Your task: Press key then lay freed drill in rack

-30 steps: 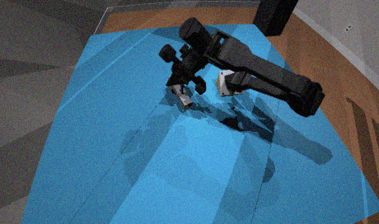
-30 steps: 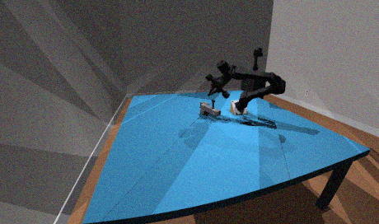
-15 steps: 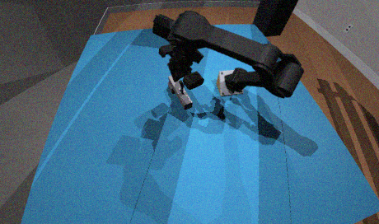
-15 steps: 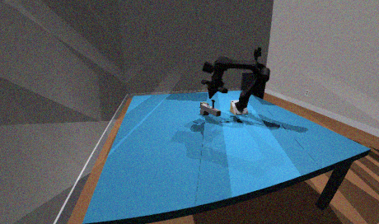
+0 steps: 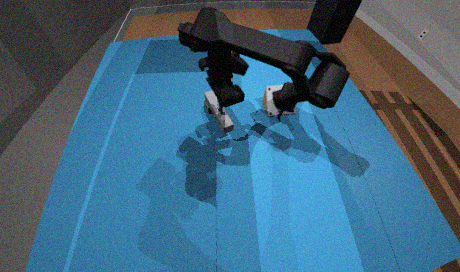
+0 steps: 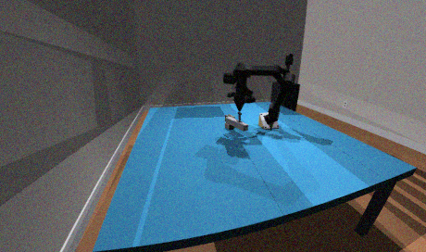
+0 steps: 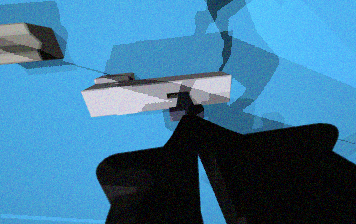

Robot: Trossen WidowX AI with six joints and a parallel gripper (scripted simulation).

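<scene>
Right now the drill is 10 mm ahead of my gripper tip, 50 mm to the right of it and 80 mm below it.
</scene>
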